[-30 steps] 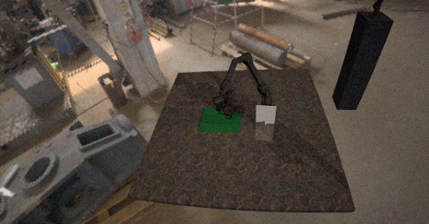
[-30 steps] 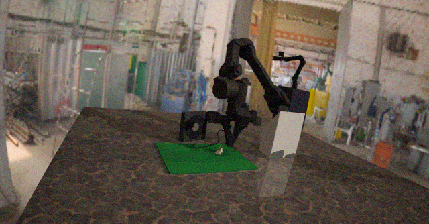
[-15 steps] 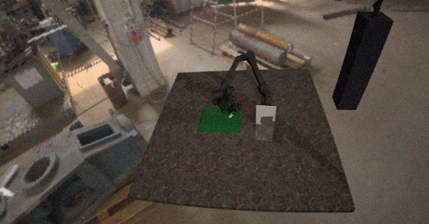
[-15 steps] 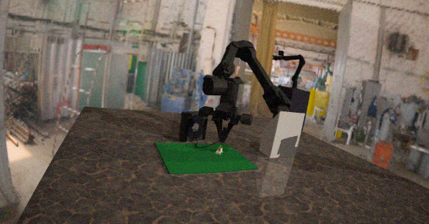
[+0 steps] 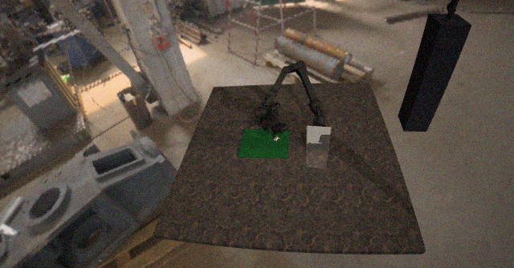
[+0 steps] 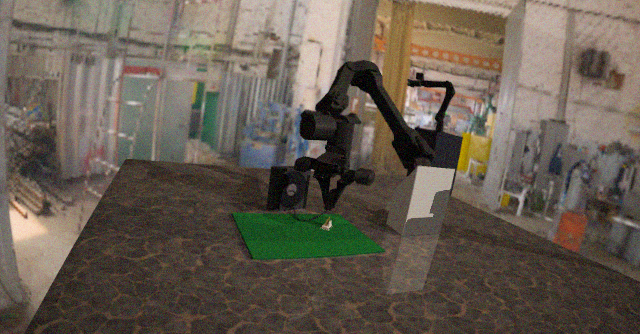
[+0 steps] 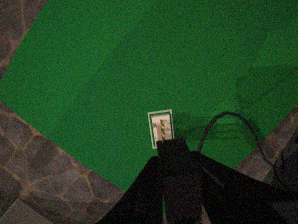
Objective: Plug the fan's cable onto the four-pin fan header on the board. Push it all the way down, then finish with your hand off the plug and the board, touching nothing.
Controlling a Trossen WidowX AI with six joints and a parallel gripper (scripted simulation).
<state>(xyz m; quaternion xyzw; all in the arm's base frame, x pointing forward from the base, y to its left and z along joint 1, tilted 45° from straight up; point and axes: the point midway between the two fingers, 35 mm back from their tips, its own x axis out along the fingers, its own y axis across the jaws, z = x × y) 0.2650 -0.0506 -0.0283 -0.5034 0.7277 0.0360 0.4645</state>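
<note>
Now: the pale header 60 mm below my gripper tip. From my gripper tip the other things lie so: black plug (10 mm to the right, 10 mm above); black fan (50 mm ahead, 140 mm to the right, 10 mm below); green board (70 mm ahead, 30 mm to the left, 80 mm below).
</note>
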